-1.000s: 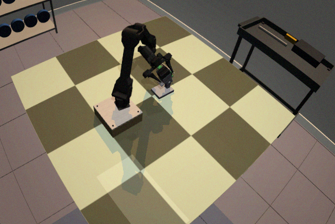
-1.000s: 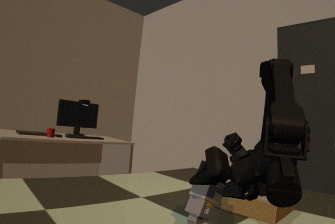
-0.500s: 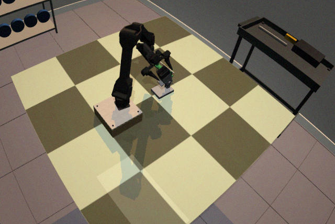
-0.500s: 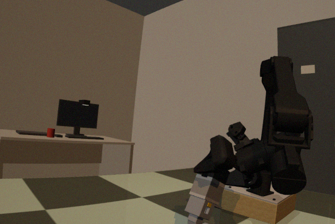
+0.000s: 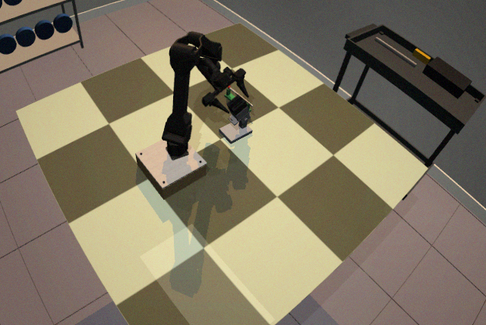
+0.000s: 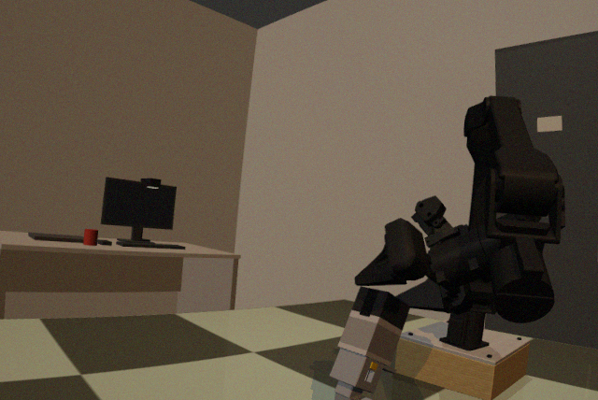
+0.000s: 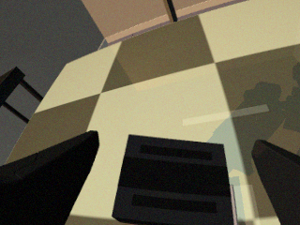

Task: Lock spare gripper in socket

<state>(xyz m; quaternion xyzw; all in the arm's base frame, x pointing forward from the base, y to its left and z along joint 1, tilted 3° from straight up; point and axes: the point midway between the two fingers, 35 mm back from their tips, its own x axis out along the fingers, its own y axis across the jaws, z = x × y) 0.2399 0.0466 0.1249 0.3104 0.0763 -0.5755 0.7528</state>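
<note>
Right now the spare gripper is 50 mm below my gripper tip, 20 mm to the left of it and 20 mm ahead of it. From my gripper tip the other things lie so: mount block: 120 mm below, 30 mm ahead, 20 mm to the left; then green strip: 170 mm to the left, 150 mm below, 110 mm ahead.
</note>
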